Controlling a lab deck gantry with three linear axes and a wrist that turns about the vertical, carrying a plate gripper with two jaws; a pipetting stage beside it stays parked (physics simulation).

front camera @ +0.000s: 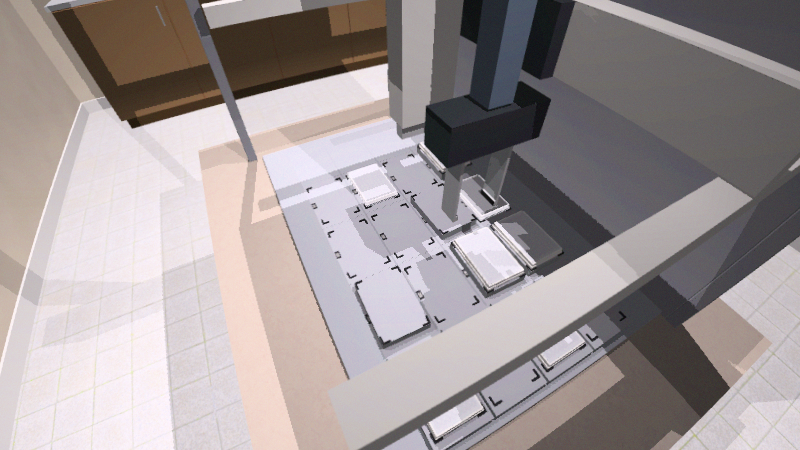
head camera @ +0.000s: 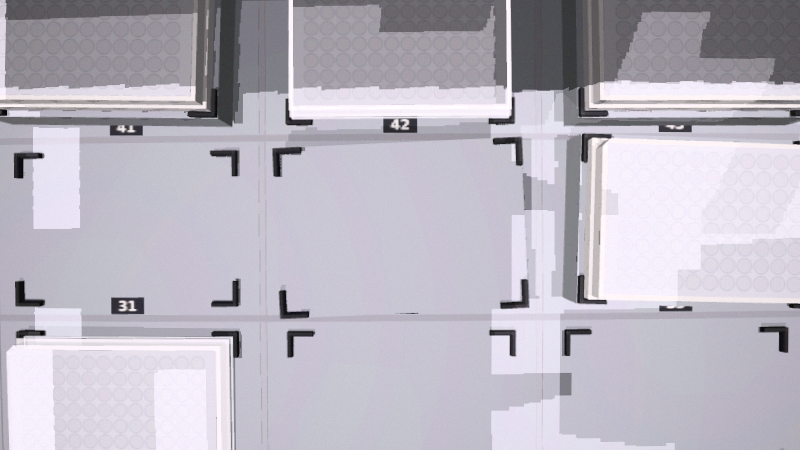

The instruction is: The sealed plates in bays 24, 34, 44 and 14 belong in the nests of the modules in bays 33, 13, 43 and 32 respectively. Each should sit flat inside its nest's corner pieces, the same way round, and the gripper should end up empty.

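Frame: origin at the robot's base, x ahead, y left, z up, level; millimetres.
Seen in the pictures: gripper, fingertip midpoint: (front camera: pixel 469 206); robot's base at its link origin: (front camera: pixel 307 189).
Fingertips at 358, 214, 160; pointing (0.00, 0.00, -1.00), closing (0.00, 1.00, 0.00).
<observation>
Offsets run from my fingertips to a thing's middle, as dx, dy, dz. "spot": to the spot under its first point.
My gripper (front camera: pixel 473 208) hangs high over the module in bay 32. Its jaws stand open with no plate between them; they do not show in the head view. Bay 32's module @(spot: -153, +20, -141) (front camera: pixel 429 204) (head camera: pixel 400 223) has a bare nest with four black corner pieces. Bay 33's module carries a sealed plate @(+34, +45, -134) (front camera: pixel 487 256) (head camera: pixel 699 218). Bay 43's module carries another plate @(+34, +149, -134) (front camera: pixel 530 239) (head camera: pixel 693 61). Bay 13's module @(spot: +41, -175, -141) (front camera: pixel 391 307) has a bare top. A plate in bay 34 @(spot: +251, +39, -131) (front camera: pixel 562 349) and a plate in bay 14 @(spot: +249, -174, -131) (front camera: pixel 455 416) show partly, behind the beam, in the front view.
Other plates sit in bay 42 @(spot: -68, +126, -148) (front camera: pixel 487 214) (head camera: pixel 400 61), bay 41 @(spot: -301, +109, -137) (front camera: pixel 429 157) (head camera: pixel 100 55) and bay 21 @(spot: -286, -63, -146) (front camera: pixel 373 183) (head camera: pixel 123 397). A pale beam (front camera: pixel 559 285) crosses the front view. The parked pipetting stage (front camera: pixel 411 61) stands behind the gripper.
</observation>
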